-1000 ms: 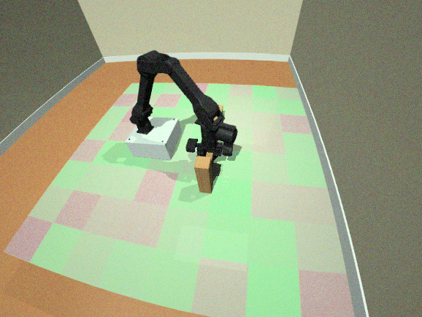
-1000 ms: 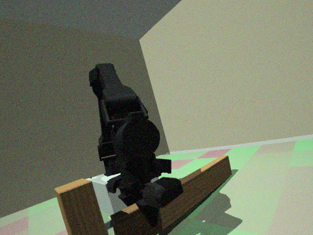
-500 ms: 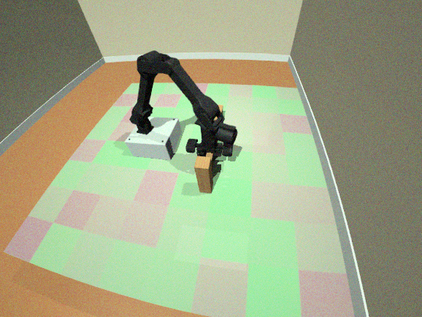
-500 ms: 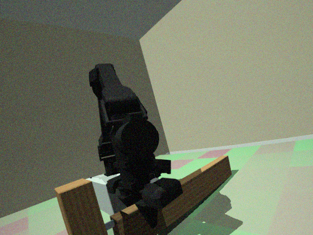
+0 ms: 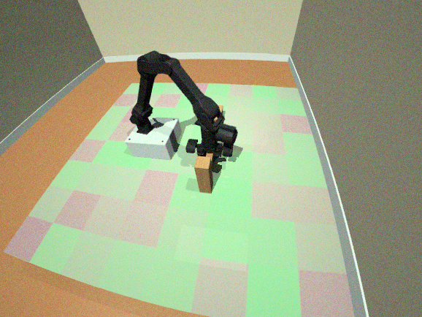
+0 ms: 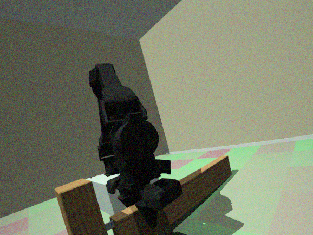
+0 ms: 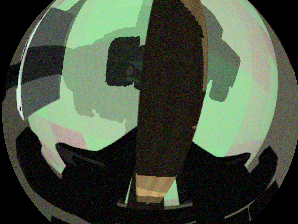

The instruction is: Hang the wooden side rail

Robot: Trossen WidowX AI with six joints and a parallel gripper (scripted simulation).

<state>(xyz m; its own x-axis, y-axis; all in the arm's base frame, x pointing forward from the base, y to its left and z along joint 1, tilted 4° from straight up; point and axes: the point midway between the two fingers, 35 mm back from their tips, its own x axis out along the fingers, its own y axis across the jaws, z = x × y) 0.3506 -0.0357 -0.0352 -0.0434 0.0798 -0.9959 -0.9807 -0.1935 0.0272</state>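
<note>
Now: gripper tip 2 cm short of the wooden headboard post, 11 cm to the left of it and 4 cm below it.
</note>
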